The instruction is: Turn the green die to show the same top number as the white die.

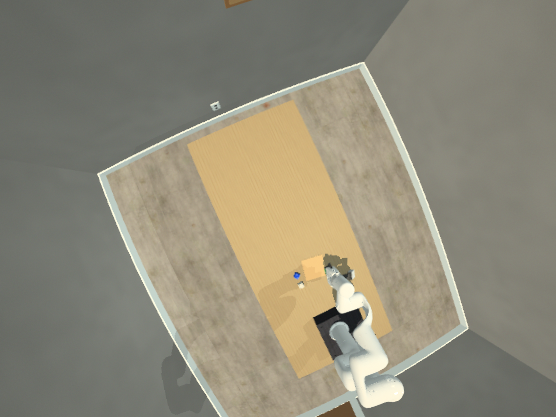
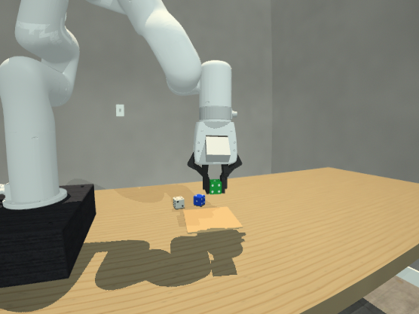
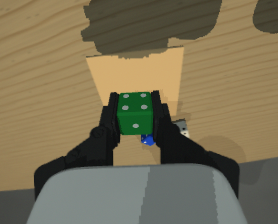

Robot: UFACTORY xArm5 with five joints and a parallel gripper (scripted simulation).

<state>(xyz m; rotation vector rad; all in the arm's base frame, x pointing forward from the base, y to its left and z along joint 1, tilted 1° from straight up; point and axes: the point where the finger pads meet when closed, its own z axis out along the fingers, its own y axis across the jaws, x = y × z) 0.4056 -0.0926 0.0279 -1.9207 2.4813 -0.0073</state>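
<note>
The tan mat lies 10 mm ahead of my hand, 60 mm to the left of it and 110 mm below it. The rest, counted from my hand: blue die (20 mm ahead, 180 mm to the left, 100 mm below); green die (10 mm below); white die (50 mm behind, 180 mm to the left, 100 mm below).
</note>
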